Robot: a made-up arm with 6 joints.
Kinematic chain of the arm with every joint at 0, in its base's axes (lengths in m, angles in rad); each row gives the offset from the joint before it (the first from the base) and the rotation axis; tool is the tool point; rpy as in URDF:
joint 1: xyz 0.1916 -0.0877 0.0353 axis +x
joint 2: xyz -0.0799 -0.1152 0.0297 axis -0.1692 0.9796 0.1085
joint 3: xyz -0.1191 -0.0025 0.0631 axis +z
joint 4: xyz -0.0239 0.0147 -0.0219 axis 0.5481 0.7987 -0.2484
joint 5: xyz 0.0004 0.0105 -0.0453 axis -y
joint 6: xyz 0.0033 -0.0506 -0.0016 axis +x
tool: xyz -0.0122 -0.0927 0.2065 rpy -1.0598 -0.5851 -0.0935
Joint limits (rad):
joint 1: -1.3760..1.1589
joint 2: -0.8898..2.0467
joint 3: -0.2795..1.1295
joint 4: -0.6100..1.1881
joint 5: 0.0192..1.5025
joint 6: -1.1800..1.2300
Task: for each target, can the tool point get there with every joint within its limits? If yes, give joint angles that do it. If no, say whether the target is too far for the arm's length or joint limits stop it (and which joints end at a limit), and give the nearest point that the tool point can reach.
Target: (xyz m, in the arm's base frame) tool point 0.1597 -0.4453 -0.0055
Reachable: yes | joints 0.3346 1.4768 0.6595 0.1024 1.3045 0.9424
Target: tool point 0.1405 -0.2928 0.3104
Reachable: yes | joints -0.6037 0.2692 1.0079 0.0998 0.7325 0.5743
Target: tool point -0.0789 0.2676 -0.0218
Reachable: no: joint limits stop it (at a limit: joint 1, joint 3, joint 5) | nearest point -0.0432 0.2029 0.0439 | short by 0.099 m
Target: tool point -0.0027 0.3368 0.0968
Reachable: no: joint limits stop it (at a limit: joint 1, joint 3, joint 5) | nearest point 0.0153 0.2765 0.1197 | short by 0.067 m
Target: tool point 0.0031 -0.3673 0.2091
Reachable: yes | joints 0.1892 -0.0508 0.8688 0.9525 0.6963 -0.3441
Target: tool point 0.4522 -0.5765 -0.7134
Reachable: no: too far | nearest point 0.2729 -0.3510 -0.2358 | short by 0.558 m
